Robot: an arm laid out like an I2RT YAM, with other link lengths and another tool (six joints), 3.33 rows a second.
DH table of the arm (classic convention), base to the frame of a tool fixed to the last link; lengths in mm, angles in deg. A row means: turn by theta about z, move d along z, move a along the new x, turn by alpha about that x. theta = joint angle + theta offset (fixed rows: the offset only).
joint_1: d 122.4, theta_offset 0, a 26.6, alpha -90
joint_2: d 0, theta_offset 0, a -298.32, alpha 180
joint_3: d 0, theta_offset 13.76, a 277.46, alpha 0
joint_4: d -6.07, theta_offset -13.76, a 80.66, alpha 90
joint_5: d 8.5, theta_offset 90, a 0, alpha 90
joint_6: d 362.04, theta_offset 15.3, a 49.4, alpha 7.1
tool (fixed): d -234.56, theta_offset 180, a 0, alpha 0
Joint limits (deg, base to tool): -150..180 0..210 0..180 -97..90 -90..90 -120..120
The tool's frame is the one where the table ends.
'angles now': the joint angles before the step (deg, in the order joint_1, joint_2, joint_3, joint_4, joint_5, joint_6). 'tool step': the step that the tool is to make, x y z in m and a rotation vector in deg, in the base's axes. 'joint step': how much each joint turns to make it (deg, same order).
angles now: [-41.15 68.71 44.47 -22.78 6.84 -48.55]
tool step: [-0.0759 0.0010 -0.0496 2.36 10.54 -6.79]
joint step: [-8.95 -2.88 -9.83 -1.31 3.24 -5.40]
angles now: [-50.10 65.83 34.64 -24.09 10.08 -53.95]
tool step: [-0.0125 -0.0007 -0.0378 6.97 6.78 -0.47]
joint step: [-2.18 7.30 -0.63 -1.41 -0.06 -1.96]
